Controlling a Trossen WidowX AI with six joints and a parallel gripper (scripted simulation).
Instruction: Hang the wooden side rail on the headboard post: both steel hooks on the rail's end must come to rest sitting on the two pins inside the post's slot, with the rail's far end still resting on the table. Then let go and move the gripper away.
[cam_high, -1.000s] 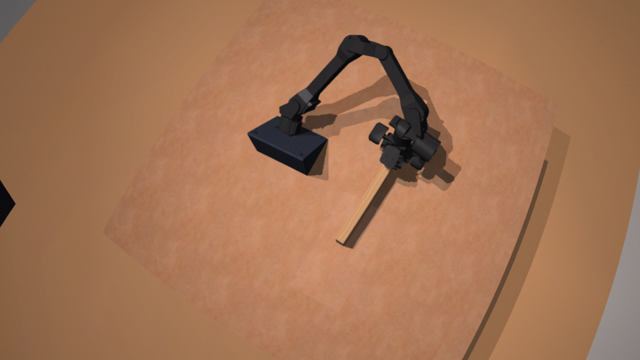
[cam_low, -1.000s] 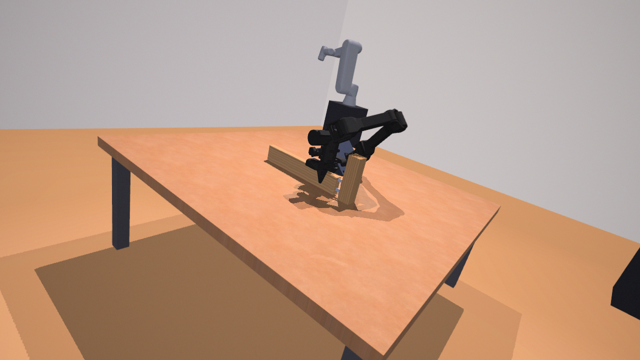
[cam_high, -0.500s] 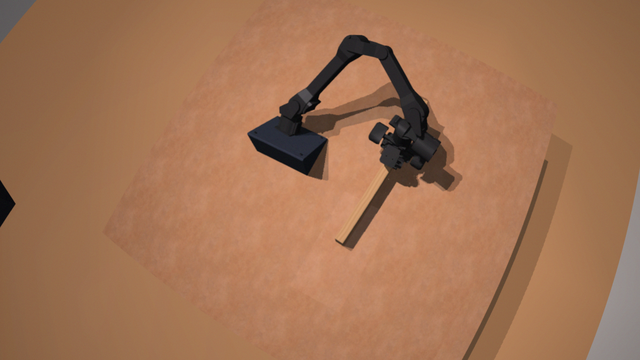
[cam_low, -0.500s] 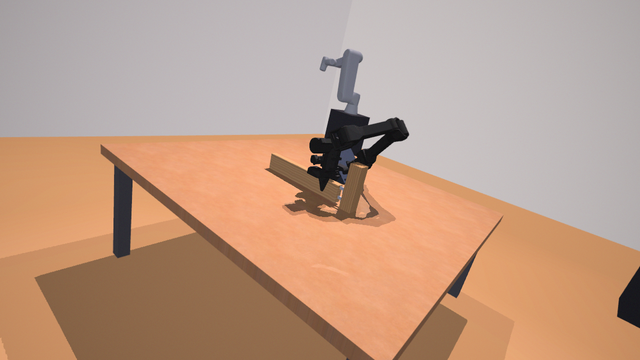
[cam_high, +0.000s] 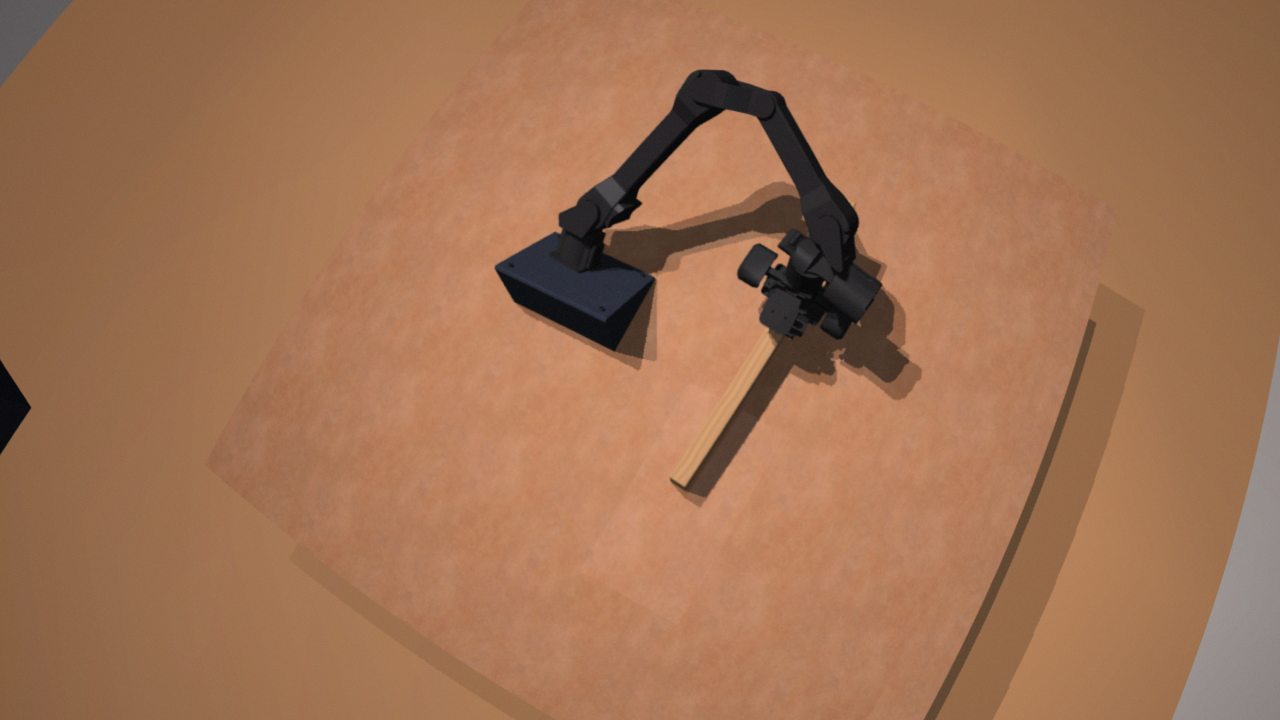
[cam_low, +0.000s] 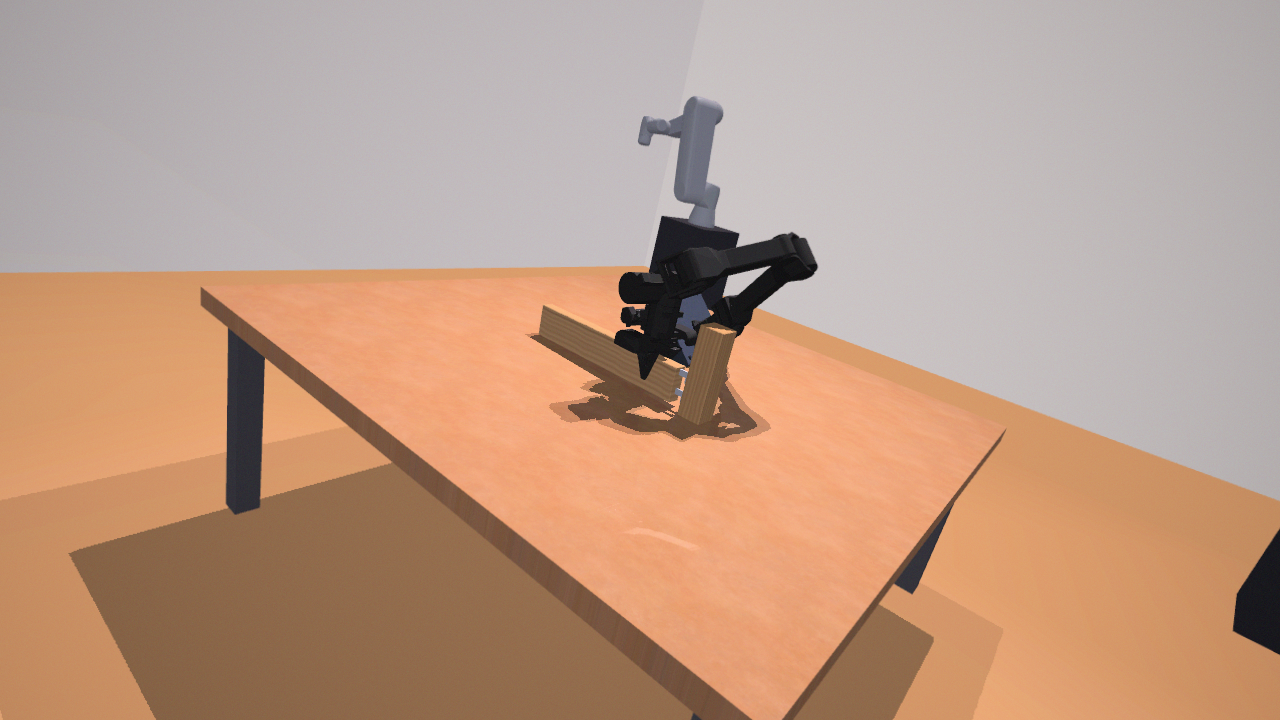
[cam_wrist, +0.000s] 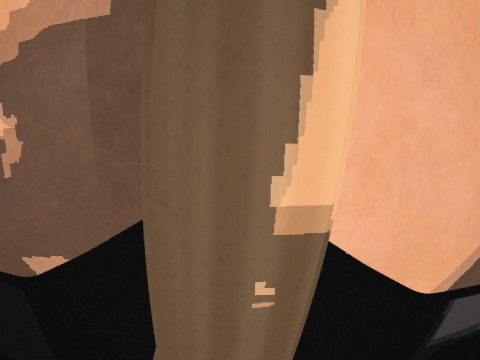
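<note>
Now: the wooden headboard post 120 mm to the left of my gripper tip, 60 mm above it and 20 mm behind it.
</note>
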